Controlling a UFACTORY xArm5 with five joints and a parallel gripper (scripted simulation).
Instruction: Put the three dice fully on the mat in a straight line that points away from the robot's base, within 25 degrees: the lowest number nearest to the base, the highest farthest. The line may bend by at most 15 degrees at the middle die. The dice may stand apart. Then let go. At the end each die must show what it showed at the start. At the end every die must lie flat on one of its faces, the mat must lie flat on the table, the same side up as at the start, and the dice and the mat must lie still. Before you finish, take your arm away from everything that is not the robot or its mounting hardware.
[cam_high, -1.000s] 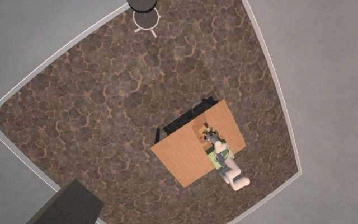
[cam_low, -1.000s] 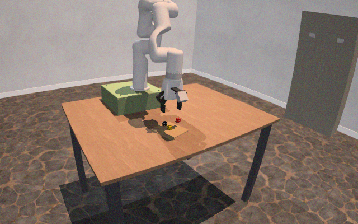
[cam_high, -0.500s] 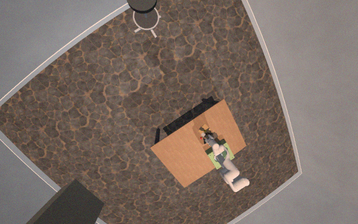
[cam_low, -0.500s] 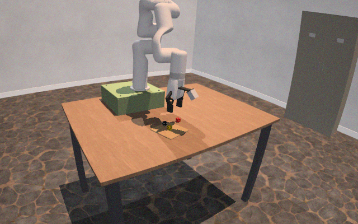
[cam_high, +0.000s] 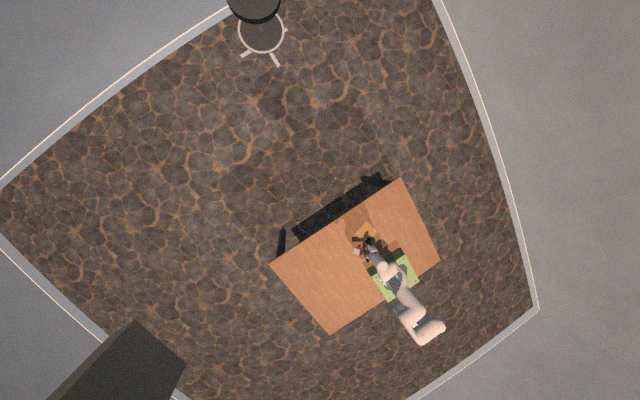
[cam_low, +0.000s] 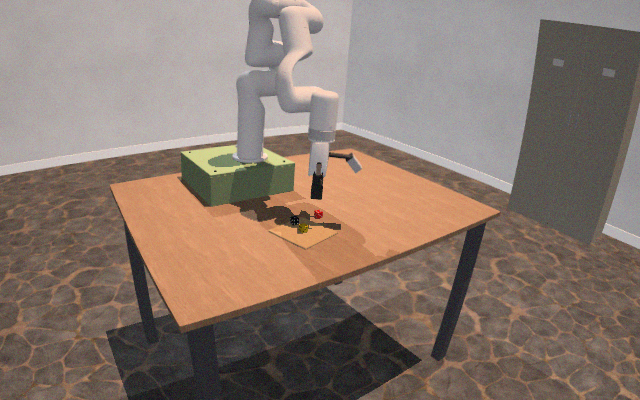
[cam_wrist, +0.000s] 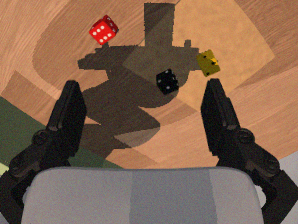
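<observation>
Right now my hand is 2 cm past the red die, 3 cm to the right of it and 9 cm above it. From my hand the other things lie so: black die: 2 cm behind, 6 cm to the right, 9 cm below; then yellow die: 4 cm ahead, 7 cm to the right, 9 cm below; then tan mat: 4 cm ahead, 7 cm to the right, 10 cm below.
</observation>
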